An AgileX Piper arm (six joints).
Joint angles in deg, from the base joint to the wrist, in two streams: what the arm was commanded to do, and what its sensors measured. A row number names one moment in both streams.
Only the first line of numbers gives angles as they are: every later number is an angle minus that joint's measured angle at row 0.
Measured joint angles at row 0: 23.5 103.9 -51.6 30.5 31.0 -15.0
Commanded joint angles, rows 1 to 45: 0.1 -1.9 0.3 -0.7 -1.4 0.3; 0.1 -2.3 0.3 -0.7 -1.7 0.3; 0.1 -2.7 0.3 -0.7 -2.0 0.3; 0.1 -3.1 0.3 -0.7 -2.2 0.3; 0.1 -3.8 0.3 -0.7 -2.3 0.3; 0.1 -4.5 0.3 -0.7 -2.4 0.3; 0.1 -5.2 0.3 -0.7 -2.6 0.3; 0.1 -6.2 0.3 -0.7 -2.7 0.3; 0.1 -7.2 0.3 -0.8 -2.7 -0.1; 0.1 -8.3 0.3 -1.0 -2.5 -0.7; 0.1 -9.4 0.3 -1.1 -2.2 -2.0; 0.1 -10.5 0.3 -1.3 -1.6 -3.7; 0.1 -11.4 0.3 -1.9 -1.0 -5.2; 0.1 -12.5 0.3 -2.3 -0.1 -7.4; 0.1 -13.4 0.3 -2.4 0.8 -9.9; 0.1 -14.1 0.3 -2.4 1.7 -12.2; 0.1 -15.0 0.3 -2.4 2.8 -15.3; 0.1 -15.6 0.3 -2.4 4.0 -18.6; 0.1 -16.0 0.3 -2.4 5.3 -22.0; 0.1 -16.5 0.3 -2.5 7.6 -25.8; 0.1 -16.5 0.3 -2.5 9.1 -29.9; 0.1 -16.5 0.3 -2.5 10.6 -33.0; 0.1 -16.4 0.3 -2.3 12.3 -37.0; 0.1 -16.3 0.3 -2.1 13.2 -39.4; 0.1 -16.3 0.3 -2.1 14.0 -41.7; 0.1 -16.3 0.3 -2.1 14.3 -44.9; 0.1 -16.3 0.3 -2.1 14.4 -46.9; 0.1 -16.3 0.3 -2.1 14.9 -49.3; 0.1 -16.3 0.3 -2.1 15.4 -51.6; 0.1 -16.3 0.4 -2.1 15.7 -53.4; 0.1 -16.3 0.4 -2.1 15.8 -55.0; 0.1 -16.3 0.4 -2.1 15.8 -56.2; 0.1 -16.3 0.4 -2.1 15.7 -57.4; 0.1 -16.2 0.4 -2.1 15.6 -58.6; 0.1 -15.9 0.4 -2.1 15.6 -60.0; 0.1 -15.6 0.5 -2.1 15.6 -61.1; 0.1 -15.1 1.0 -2.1 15.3 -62.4; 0.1 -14.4 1.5 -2.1 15.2 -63.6; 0.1 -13.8 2.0 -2.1 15.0 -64.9; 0.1 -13.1 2.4 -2.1 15.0 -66.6; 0.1 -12.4 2.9 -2.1 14.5 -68.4; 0.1 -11.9 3.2 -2.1 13.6 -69.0; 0.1 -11.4 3.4 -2.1 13.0 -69.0; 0.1 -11.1 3.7 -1.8 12.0 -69.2; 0.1 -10.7 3.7 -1.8 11.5 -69.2
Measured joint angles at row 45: 0.0 -12.1 2.9 -2.2 14.0 -66.9
